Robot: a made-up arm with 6 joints.
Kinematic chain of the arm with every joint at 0, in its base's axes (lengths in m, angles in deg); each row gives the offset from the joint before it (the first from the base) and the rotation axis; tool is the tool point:
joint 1: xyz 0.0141 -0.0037 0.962 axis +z
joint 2: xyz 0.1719 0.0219 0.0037 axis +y
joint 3: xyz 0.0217 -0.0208 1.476 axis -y
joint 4: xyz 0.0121 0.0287 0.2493 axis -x
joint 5: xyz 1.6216 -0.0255 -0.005 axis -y
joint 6: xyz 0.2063 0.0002 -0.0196 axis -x
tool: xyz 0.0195 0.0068 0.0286
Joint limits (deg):
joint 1: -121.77..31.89
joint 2: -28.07..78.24
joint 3: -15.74..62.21
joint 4: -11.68..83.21
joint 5: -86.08..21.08
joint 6: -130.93..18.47
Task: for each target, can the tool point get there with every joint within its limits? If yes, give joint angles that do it. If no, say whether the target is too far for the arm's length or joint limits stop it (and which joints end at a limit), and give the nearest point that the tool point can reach.
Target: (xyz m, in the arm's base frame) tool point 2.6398 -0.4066 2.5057
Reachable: yes | joints -5.53 32.46 39.23 39.22 -74.18 -63.81
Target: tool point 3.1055 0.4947 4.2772
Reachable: no: too far | nearest point 2.3695 0.3760 3.4430 | short by 1.119 m
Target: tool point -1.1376 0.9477 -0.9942
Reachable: no: joint limits stop it (at a limit: joint 1, joint 2, joint 3, joint 6) | nearest point -0.9092 -1.2817 -0.4561 | short by 2.305 m
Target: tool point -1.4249 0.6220 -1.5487
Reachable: no: joint limits stop it (at a limit: joint 1, joint 2, joint 3, joint 6) | nearest point -0.9376 -1.3071 -0.5097 | short by 2.245 m
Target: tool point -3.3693 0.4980 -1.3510
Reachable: no: too far | nearest point -1.0636 -1.3688 -0.4684 | short by 3.095 m
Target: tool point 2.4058 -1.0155 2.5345
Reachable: yes | joints -22.86 21.70 21.36 1.60 -9.60 -26.70
